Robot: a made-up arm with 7 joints. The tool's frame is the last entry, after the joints. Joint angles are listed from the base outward. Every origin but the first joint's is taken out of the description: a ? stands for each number. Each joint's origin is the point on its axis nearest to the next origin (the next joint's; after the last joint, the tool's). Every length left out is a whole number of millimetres.
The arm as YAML. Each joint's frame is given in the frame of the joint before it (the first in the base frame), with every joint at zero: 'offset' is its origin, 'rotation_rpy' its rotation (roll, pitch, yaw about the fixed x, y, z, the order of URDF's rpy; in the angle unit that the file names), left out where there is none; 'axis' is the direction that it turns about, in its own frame. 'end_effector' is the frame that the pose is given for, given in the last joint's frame.
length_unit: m
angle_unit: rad
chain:
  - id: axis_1
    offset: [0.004, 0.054, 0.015]
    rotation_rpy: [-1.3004, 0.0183, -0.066]
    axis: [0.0, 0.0, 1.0]
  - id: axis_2
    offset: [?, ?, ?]
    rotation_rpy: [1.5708, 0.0, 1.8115]
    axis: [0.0, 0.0, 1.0]
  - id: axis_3
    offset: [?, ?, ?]
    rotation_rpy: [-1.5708, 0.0, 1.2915]
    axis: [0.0, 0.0, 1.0]
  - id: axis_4
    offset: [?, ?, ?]
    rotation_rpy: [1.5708, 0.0, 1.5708]
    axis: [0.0, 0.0, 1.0]
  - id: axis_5
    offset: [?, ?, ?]
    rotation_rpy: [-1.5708, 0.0, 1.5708]
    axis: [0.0, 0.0, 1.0]
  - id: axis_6
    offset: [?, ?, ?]
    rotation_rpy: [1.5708, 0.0, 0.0]
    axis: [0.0, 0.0, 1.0]
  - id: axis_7
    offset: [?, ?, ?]
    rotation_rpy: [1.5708, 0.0, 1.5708]
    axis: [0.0, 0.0, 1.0]
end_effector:
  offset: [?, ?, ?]
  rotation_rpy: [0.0, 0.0, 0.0]
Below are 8 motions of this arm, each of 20 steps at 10 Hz.
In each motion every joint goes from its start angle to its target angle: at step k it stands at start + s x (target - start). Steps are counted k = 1, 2, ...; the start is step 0. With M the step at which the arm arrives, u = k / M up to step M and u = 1 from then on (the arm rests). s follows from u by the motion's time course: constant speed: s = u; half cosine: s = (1 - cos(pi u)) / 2; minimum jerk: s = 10 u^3 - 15 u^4 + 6 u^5.
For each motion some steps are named. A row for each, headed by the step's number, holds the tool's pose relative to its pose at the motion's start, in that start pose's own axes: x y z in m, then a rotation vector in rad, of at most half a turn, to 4 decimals.
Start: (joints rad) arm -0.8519 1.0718 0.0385 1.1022 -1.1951 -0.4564 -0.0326
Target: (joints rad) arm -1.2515 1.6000 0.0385 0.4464 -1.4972 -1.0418 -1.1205
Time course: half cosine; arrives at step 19
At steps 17, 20:
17: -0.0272 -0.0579 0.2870 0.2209 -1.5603 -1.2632
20: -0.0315 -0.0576 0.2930 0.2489 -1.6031 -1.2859

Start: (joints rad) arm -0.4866 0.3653 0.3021 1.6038 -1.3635 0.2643 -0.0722
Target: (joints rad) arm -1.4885 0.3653 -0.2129 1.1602 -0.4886 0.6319 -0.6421
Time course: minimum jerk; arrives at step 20
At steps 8, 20:
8: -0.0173 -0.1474 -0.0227 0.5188 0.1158 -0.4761
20: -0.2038 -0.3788 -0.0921 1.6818 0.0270 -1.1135

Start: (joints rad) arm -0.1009 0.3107 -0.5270 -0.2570 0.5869 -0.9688 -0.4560
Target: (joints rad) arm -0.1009 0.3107 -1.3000 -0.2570 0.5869 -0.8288 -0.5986
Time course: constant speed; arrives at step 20
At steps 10, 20:
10: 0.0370 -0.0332 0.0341 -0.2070 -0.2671 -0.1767
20: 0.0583 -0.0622 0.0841 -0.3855 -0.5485 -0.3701

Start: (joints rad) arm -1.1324 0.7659 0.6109 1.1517 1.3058 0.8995 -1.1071
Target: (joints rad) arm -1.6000 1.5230 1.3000 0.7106 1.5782 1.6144 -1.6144
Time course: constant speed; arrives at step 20
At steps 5, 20:
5: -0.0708 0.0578 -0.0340 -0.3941 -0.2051 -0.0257
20: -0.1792 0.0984 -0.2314 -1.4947 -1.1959 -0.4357

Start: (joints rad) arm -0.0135 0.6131 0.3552 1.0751 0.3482 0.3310 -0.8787
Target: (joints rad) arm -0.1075 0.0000 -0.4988 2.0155 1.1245 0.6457 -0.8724
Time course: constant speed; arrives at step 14
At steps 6, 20:
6: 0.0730 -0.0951 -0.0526 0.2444 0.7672 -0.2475
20: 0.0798 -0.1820 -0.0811 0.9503 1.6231 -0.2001

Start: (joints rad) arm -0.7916 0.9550 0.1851 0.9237 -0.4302 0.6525 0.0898
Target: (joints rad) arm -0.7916 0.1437 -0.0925 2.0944 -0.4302 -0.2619 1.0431
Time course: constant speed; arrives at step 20
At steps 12, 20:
12: 0.0047 -0.1219 -0.1780 0.1951 0.2910 0.4193
20: -0.0639 -0.1732 -0.2726 0.4943 0.2787 0.6724

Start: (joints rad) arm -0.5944 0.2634 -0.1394 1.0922 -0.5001 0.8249 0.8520
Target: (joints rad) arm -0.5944 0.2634 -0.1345 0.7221 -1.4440 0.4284 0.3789
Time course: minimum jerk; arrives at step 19
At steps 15, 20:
15: -0.0751 0.0083 0.0632 -0.7909 -0.1363 -1.1804
20: -0.0800 0.0112 0.0665 -0.8459 -0.1458 -1.2603

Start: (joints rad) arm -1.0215 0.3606 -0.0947 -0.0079 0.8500 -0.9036 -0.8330
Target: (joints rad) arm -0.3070 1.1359 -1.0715 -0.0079 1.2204 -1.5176 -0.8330
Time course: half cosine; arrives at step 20
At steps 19, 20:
19: -0.1968 -0.1507 0.2409 -0.1118 -1.6101 -1.0986
20: -0.1990 -0.1500 0.2423 -0.1159 -1.6237 -1.0999

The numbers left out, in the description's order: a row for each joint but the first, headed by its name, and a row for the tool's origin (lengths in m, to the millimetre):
axis_2: -0.005 0.02 0.0
axis_3: 0.218 -0.054 0.0
axis_4: 0.002 -0.017 0.0
axis_5: -0.118 -0.008 0.0
axis_6: 0.0 0.0 0.0
axis_7: 0.0 0.066 0.0
tool: 0.0 0.0 0.0

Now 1 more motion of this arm.
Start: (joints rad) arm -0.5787 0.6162 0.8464 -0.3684 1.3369 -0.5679 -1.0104
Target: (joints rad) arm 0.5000 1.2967 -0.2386 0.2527 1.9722 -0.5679 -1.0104
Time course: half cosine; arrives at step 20
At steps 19, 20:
19: -0.1415 -0.2483 -0.0609 1.9500 -0.6410 -1.5243
20: -0.1436 -0.2487 -0.0628 1.9652 -0.6475 -1.5301

